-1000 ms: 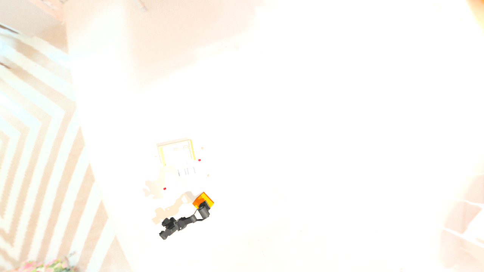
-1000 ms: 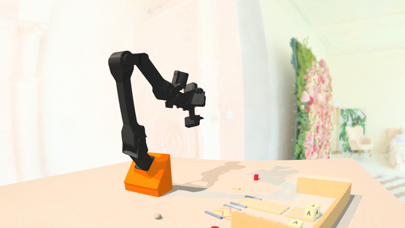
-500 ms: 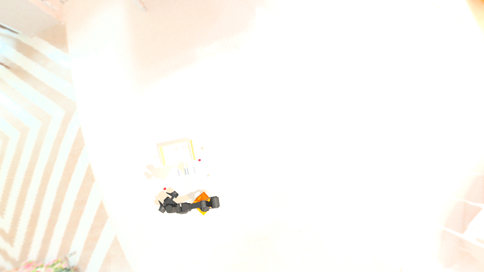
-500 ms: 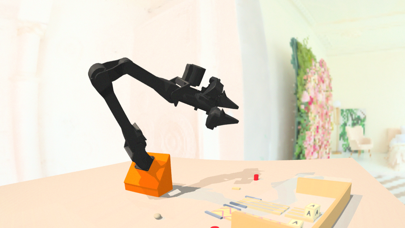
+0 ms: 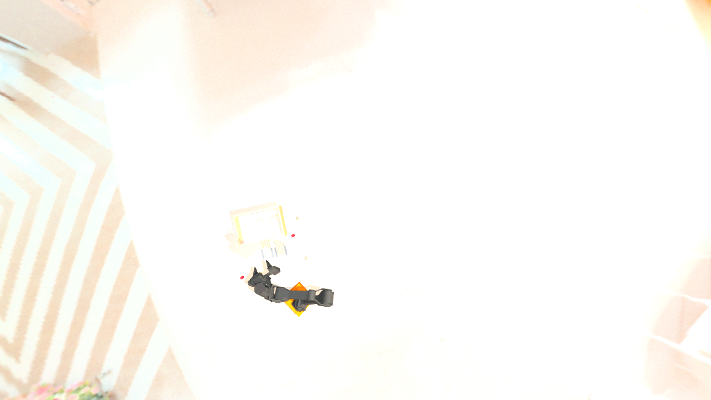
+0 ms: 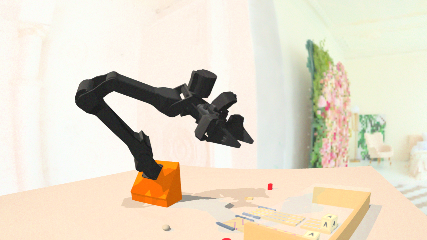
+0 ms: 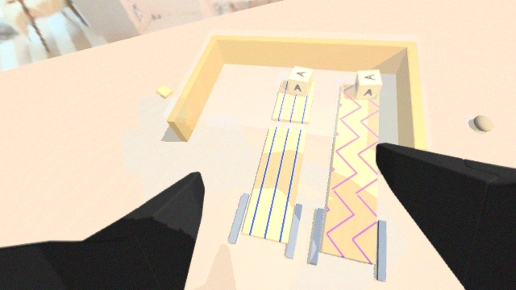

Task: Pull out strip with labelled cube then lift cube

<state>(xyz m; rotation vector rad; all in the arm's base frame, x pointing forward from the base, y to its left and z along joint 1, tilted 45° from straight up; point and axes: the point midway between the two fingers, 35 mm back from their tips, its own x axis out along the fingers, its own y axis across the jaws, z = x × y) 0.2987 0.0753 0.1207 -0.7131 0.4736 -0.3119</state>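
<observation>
Now: the strip 90 mm ahead of my gripper tip, 110 mm to the right of it and 200 mm below it.
</observation>
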